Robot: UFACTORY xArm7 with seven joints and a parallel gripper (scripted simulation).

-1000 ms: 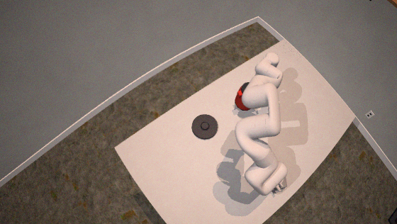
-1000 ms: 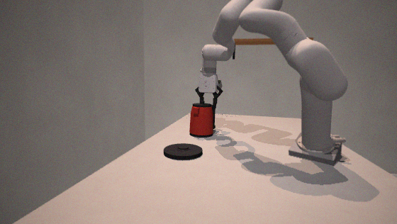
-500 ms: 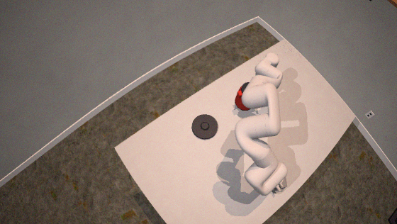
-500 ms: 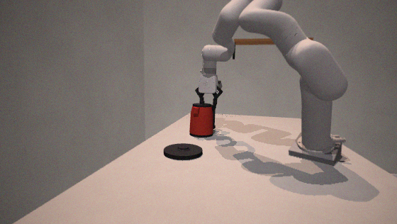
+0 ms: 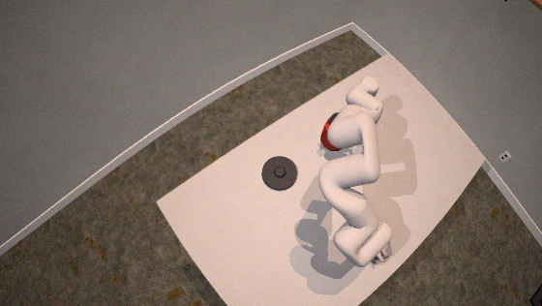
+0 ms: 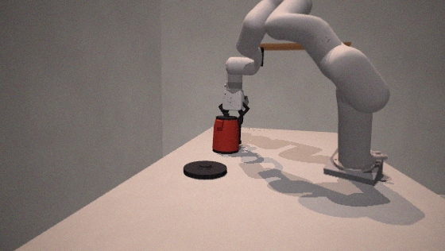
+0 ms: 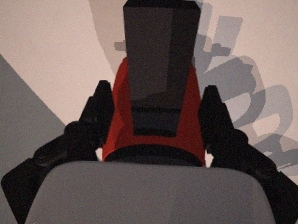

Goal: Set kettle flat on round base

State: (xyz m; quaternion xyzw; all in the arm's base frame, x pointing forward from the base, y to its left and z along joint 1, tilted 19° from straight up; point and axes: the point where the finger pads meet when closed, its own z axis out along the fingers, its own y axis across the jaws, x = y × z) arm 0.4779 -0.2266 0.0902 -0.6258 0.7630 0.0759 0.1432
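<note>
Now: hand 1 cm short of the red kettle, 4 cm to the right of it and 5 cm above it. Also, from my hand: round black base 1 cm behind, 37 cm to the left, 12 cm below.
</note>
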